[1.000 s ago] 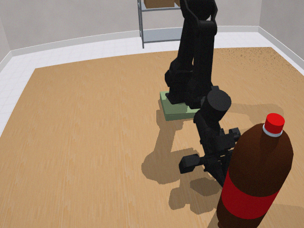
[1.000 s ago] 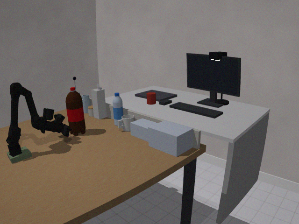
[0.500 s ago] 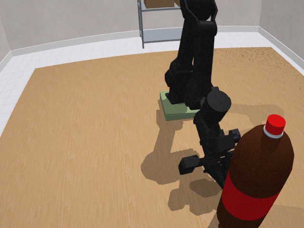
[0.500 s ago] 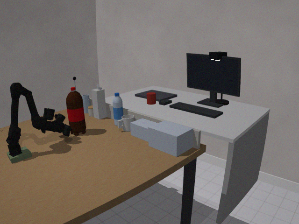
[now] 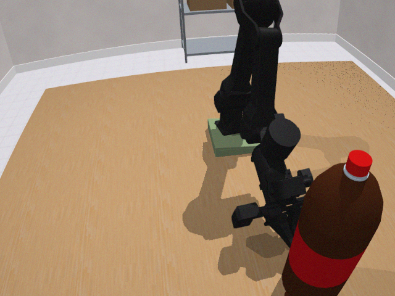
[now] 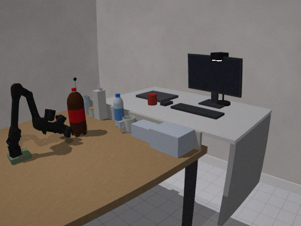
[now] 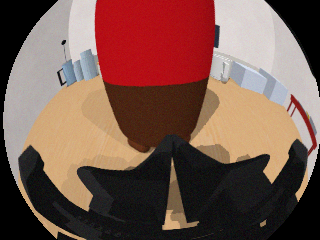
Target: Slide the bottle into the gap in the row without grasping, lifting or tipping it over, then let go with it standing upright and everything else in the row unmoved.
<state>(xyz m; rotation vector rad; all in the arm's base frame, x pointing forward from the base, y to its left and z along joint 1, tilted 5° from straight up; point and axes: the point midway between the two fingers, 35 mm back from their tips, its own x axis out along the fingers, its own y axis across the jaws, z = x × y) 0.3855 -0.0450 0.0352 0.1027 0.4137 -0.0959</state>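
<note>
Right now my hand is 80 mm short of the cola bottle, 10 mm to the right of it and 90 mm below it. Also, from my hand: water bottle 340 mm ahead, 130 mm to the right, 50 mm above; jar 430 mm ahead, 290 mm to the left, 10 mm above; grey box 210 mm ahead, 600 mm to the right.
</note>
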